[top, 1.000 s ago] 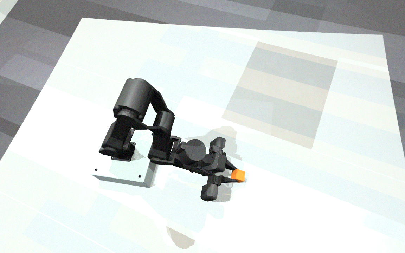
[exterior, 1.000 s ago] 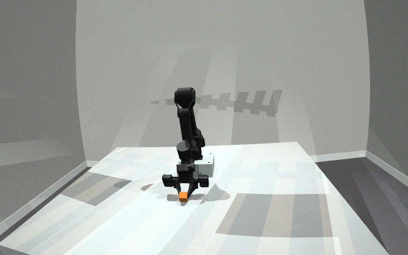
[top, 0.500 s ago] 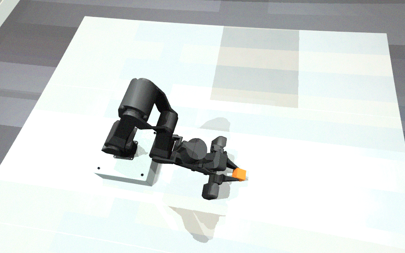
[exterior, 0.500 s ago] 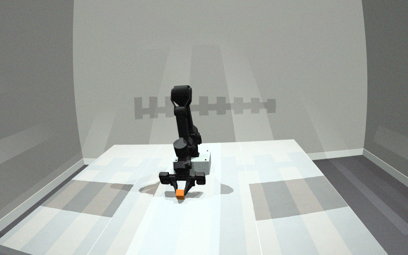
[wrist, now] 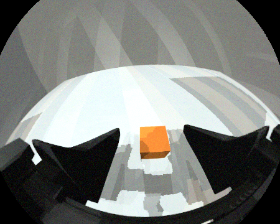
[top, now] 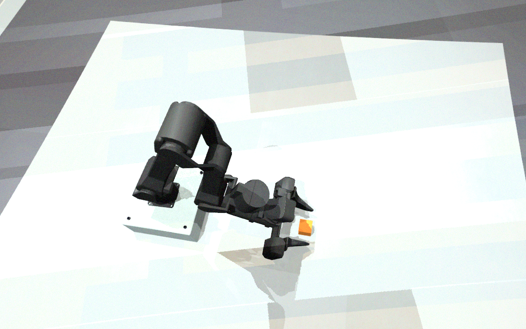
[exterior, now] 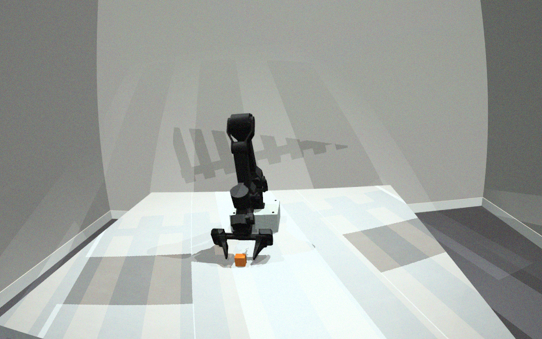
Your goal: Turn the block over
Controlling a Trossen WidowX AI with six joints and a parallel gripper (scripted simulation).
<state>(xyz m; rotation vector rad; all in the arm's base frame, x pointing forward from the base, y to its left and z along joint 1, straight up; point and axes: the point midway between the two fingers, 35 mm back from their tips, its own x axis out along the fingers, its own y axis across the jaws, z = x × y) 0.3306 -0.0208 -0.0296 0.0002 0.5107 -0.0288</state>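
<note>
The orange block lies 1 cm behind my gripper tip and 2 cm below it.
</note>
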